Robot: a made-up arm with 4 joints. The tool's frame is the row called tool.
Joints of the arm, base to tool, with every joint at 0 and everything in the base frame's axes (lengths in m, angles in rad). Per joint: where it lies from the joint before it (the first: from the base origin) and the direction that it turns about. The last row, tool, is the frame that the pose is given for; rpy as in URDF.
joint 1: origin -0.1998 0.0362 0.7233 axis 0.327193 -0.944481 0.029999
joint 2: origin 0.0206 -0.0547 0.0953 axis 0 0 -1
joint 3: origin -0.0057 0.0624 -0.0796 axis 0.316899 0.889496 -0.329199
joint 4: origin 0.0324 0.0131 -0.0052 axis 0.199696 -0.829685 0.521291
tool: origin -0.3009 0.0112 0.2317 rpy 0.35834 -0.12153 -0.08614
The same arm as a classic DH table. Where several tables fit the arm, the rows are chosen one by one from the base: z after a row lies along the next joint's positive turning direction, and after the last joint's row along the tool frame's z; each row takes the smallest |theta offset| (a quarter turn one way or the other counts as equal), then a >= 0, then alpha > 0; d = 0 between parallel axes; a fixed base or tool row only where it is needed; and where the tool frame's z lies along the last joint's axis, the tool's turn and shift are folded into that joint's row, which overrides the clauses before.
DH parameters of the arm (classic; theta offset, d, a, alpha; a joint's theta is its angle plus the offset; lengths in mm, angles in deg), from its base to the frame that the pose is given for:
base (fixed): 19.11 726.3 -176.9 88.28
joint 1: 0.00 -41.2 1.6 91.72
joint 2: 38.72 -33.8 -26.3 70.78
joint 3: 61.15 122.3 10.2 147.81
joint 4: -85.35 -254.1 196.5 42.46
tool (fixed): 150.59 475.7 0.0 0.00

